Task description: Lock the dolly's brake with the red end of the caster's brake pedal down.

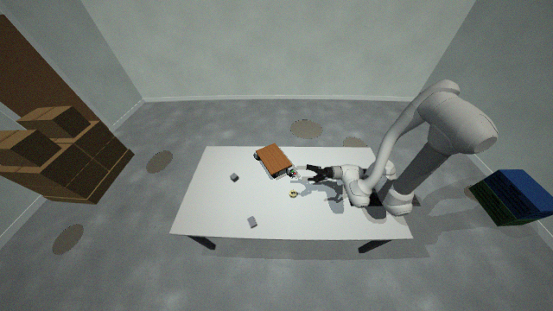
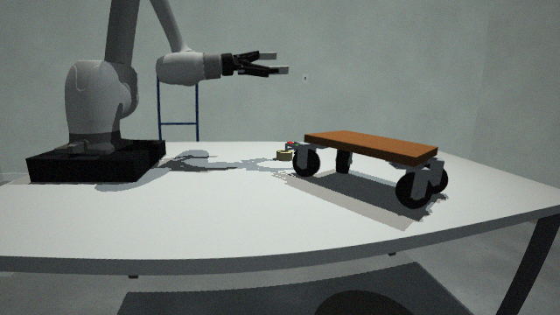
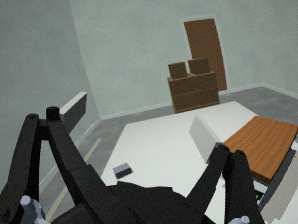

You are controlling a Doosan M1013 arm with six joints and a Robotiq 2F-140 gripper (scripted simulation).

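Right now my hand is 30 mm short of the brake pedal, 180 mm to the left of it and 260 mm above it.
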